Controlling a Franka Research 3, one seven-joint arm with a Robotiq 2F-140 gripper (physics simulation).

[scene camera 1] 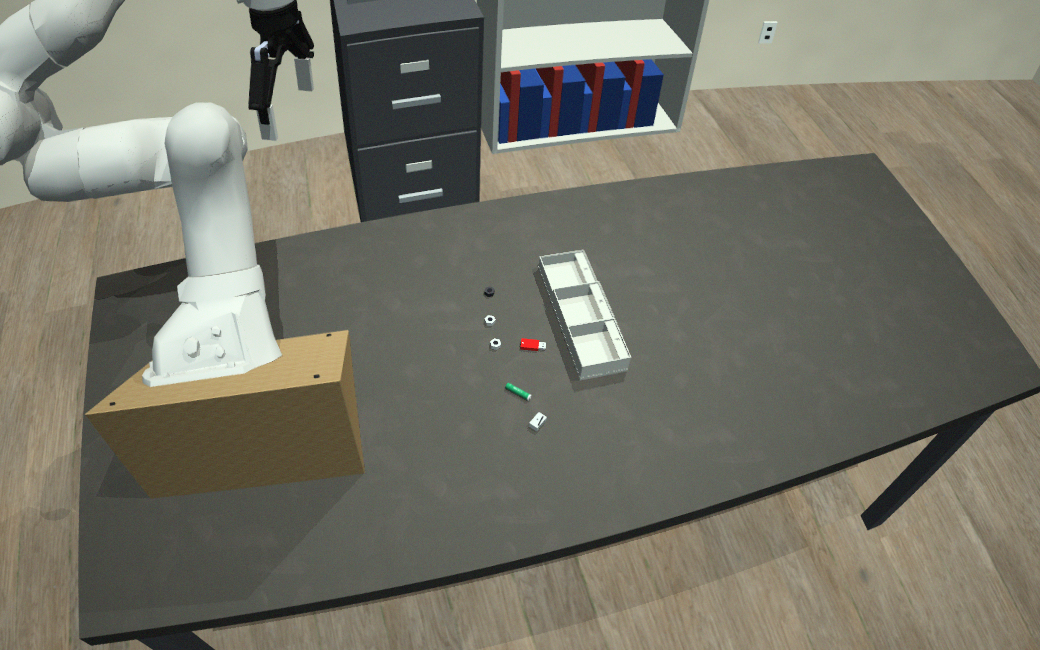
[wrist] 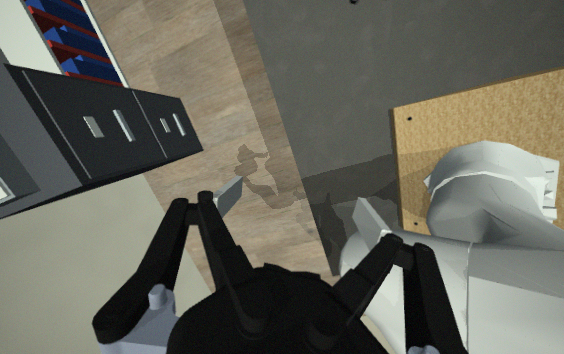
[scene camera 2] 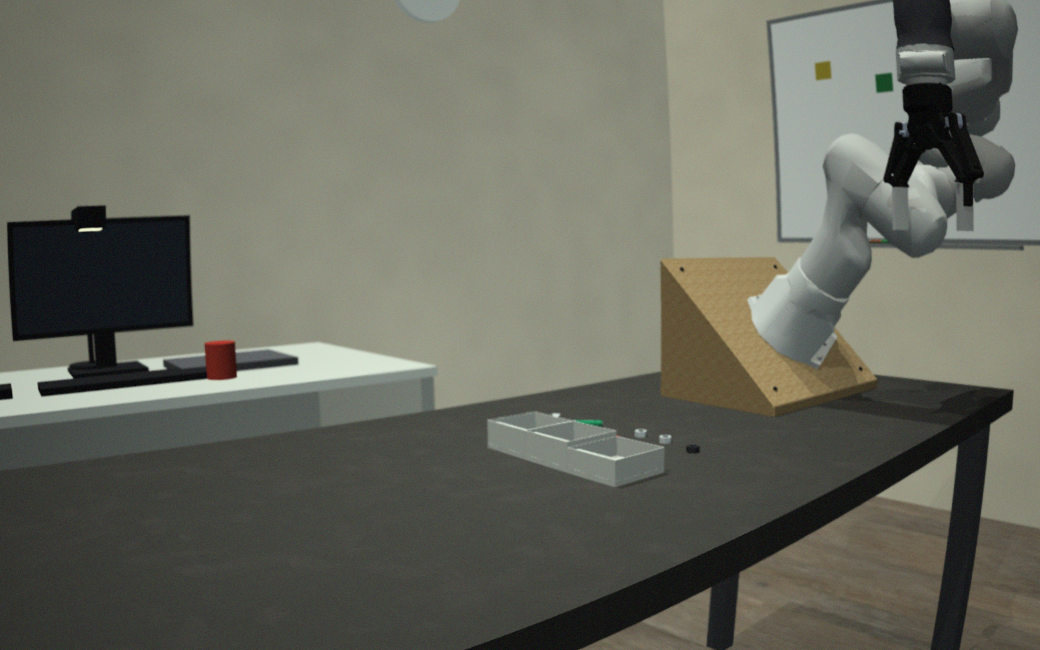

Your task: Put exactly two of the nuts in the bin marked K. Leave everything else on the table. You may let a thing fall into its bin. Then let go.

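Note:
Two silver nuts lie on the table, a nearer one (scene camera 1: 495, 344) (scene camera 2: 640, 433) and a farther one (scene camera 1: 490, 320) (scene camera 2: 664, 439). A small black nut-like piece (scene camera 1: 489, 292) (scene camera 2: 692, 449) (wrist: 354, 1) lies beyond them, cut off at the top edge of the wrist view. A white bin box (scene camera 1: 604, 372) (scene camera 2: 552, 453) with three compartments in a row stands beside them; the letters on it are too small to read, so I cannot tell which is K. No objects show in the compartments in scene camera 1. My gripper (scene camera 1: 286, 99) (scene camera 2: 932, 218) (wrist: 297, 196) is open and empty, high up and well away from the nuts.
A red USB stick (scene camera 1: 530, 344) lies between the nuts and the box. A green cylinder (scene camera 1: 518, 391) (scene camera 2: 590, 422) and a white sharpener-like block (scene camera 1: 537, 420) (scene camera 2: 556, 415) lie nearer the front. A dark cabinet (scene camera 1: 417, 126) (wrist: 105, 150) stands behind the table (scene camera 1: 728, 306).

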